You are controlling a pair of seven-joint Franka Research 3 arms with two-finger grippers.
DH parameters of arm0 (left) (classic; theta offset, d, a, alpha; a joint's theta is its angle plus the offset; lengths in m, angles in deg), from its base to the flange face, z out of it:
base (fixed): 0 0 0 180
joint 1: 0 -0.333 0 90
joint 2: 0 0 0 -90
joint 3: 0 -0.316 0.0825 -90
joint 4: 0 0 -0.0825 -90
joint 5: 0 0.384 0 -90
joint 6: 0 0 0.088 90
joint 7: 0 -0.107 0 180
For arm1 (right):
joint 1: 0 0.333 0 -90
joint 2: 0 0 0 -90
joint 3: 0 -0.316 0.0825 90
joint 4: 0 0 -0.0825 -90
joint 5: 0 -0.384 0 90
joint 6: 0 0 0.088 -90
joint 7: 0 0.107 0 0
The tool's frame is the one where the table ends.
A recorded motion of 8 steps. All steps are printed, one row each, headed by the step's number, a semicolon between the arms.
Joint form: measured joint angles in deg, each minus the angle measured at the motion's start. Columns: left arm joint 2, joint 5, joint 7, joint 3, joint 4, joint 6, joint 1; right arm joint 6, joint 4, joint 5, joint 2, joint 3, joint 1, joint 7.
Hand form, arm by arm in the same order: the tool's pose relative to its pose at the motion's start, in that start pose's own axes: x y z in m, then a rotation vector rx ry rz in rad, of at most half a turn. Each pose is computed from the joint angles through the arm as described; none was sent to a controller.
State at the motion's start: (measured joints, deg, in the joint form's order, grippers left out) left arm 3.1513 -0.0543 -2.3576 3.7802 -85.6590 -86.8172 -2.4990; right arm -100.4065 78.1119 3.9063 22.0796 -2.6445 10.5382 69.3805
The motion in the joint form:
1: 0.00 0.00 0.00 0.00 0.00 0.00 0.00; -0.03 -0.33 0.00 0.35 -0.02 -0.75 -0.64
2: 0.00 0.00 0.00 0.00 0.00 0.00 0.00; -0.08 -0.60 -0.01 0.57 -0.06 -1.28 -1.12
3: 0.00 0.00 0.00 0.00 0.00 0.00 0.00; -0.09 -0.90 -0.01 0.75 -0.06 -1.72 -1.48
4: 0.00 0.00 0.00 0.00 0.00 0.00 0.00; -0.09 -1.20 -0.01 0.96 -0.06 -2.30 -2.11
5: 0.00 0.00 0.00 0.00 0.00 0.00 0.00; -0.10 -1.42 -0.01 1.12 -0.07 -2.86 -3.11
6: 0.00 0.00 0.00 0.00 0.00 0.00 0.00; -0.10 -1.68 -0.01 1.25 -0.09 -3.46 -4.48
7: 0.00 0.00 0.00 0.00 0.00 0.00 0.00; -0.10 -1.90 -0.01 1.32 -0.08 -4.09 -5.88
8: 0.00 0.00 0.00 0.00 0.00 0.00 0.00; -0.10 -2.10 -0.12 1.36 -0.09 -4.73 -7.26
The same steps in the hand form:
1: 0.0000 0.0000 0.0000 0.0000 0.0000 0.0000; 0.0086 0.0018 0.0018 -0.0003 -0.0005 0.0017
2: 0.0000 0.0000 0.0000 0.0000 0.0000 0.0000; 0.0145 0.0031 0.0023 0.0012 -0.0005 0.0020
3: 0.0000 0.0000 0.0000 0.0000 0.0000 0.0000; 0.0198 0.0042 0.0022 0.0029 0.0002 0.0036
4: 0.0000 0.0000 0.0000 0.0000 0.0000 0.0000; 0.0265 0.0061 0.0025 0.0039 0.0005 0.0029
5: 0.0000 0.0000 0.0000 0.0000 0.0000 0.0000; 0.0329 0.0080 0.0029 0.0047 0.0008 -0.0048
6: 0.0000 0.0000 0.0000 0.0000 0.0000 0.0000; 0.0396 0.0103 0.0026 0.0063 0.0015 -0.0184
7: 0.0000 0.0000 0.0000 0.0000 0.0000 0.0000; 0.0467 0.0132 0.0019 0.0081 0.0026 -0.0315
8: 0.0000 0.0000 0.0000 0.0000 0.0000 0.0000; 0.0536 0.0161 0.0011 0.0109 0.0020 -0.0440

